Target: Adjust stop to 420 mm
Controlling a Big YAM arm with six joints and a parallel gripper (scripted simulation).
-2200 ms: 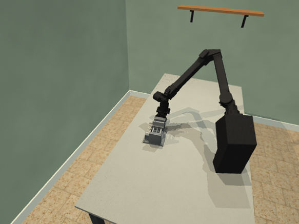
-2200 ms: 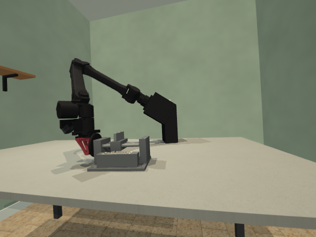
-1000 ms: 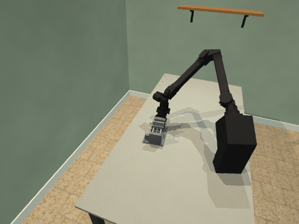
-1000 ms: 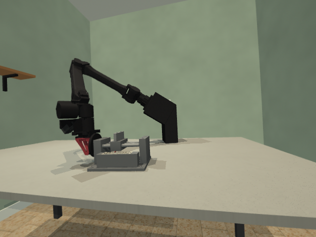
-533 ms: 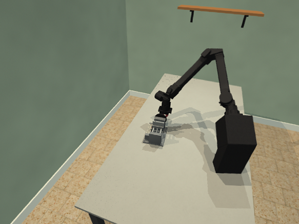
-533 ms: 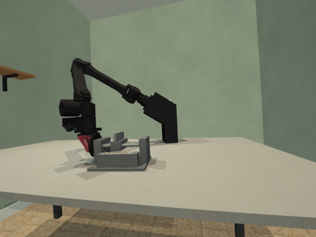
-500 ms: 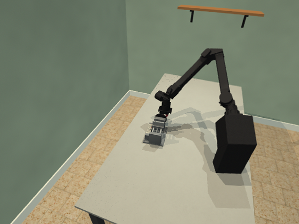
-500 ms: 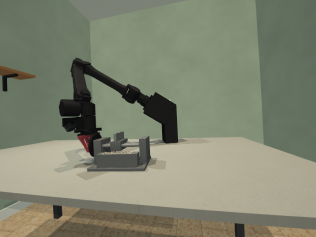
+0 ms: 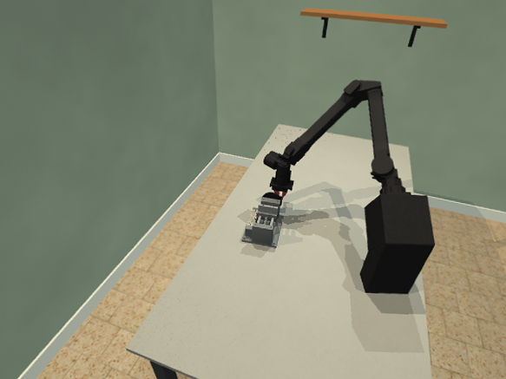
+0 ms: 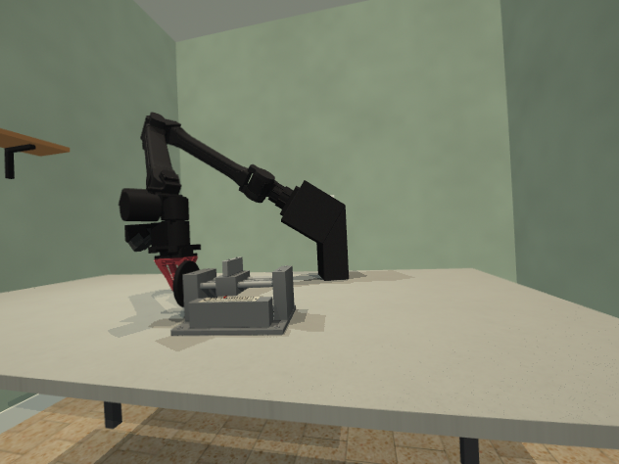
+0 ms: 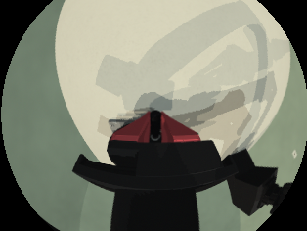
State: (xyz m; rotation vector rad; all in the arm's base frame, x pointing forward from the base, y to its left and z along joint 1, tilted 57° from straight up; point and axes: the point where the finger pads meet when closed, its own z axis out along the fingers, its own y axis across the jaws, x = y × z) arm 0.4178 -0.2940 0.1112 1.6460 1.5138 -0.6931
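Right now my hand is 130 mm to the right of the sliding stop block, 60 mm short of it and 30 mm below it.
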